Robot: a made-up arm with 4 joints.
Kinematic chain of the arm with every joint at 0, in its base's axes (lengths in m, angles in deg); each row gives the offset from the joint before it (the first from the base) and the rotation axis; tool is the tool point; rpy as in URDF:
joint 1: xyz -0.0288 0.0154 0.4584 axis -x
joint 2: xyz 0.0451 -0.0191 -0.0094 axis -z
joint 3: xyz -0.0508 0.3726 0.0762 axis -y
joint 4: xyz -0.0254 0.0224 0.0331 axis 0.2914 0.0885 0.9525
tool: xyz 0.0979 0.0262 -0.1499 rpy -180 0 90
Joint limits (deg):
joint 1: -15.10..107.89
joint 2: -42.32..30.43
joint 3: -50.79..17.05
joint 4: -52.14..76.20
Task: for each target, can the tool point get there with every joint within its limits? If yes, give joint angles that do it. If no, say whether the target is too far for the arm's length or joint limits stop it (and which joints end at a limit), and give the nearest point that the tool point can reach.
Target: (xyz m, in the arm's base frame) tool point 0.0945 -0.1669 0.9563
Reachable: no: joint limits stop it (at a limit: joint 1, joint 2, joint 3, joint 4) | nearest point 0.1922 0.2355 0.5045 | short by 0.613 m
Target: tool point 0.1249 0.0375 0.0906
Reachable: yes | joints 77.68 13.93 -6.23 -9.53
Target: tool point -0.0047 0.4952 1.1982
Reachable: no: too far | nearest point -0.0008 0.5110 0.6571 | short by 0.541 m
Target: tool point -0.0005 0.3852 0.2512
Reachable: yes | joints 20.38 8.62 -44.16 3.89
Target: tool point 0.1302 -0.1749 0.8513
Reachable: no: joint limits stop it (at a limit: joint 1, joint 2, joint 3, joint 4) | nearest point 0.1922 0.2355 0.5045 | short by 0.541 m
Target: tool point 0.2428 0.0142 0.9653
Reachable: no: joint limits stop it (at a limit: joint 1, joint 2, joint 3, joint 4) | nearest point 0.1922 0.2355 0.5045 | short by 0.514 m
